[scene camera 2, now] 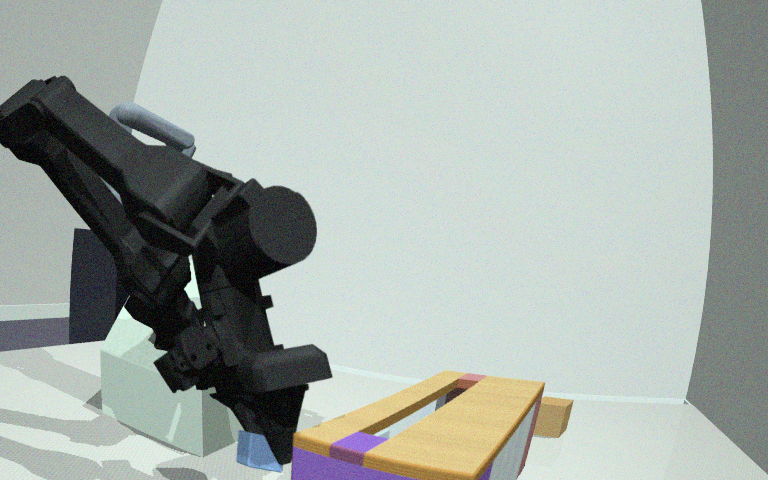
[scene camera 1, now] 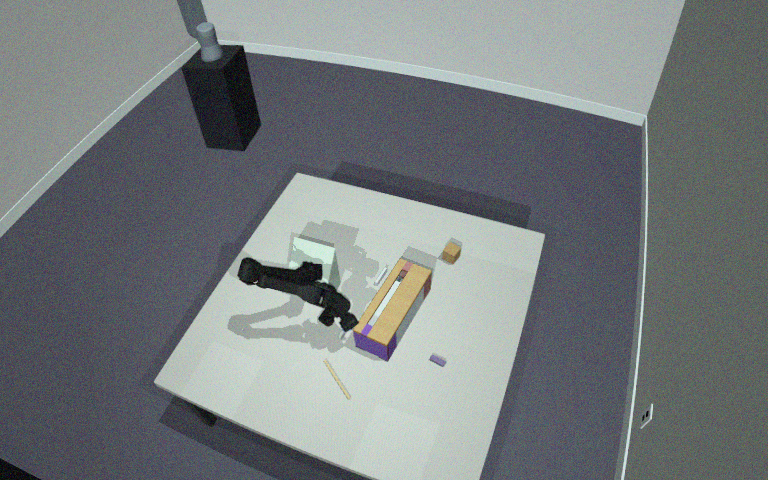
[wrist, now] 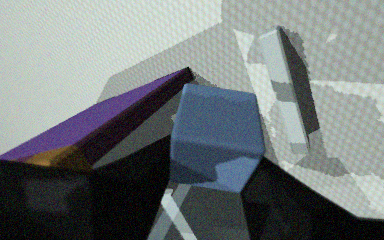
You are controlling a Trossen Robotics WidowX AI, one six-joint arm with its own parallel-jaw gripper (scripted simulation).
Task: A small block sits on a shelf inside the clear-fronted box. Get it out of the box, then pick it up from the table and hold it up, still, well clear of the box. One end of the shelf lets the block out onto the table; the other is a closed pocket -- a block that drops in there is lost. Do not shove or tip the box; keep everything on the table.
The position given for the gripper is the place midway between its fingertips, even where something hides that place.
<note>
In view: the gripper (scene camera 2: 276, 461), a blue block (wrist: 217, 141), a box (scene camera 2: 453, 418) and a tan cube (scene camera 2: 554, 413).
The box is seen too in scene camera 1 (scene camera 1: 381, 327) and in the wrist view (wrist: 107, 131). The gripper shows as well in the wrist view (wrist: 207, 147). The wrist view misses the tan cube: it is out of frame.
</note>
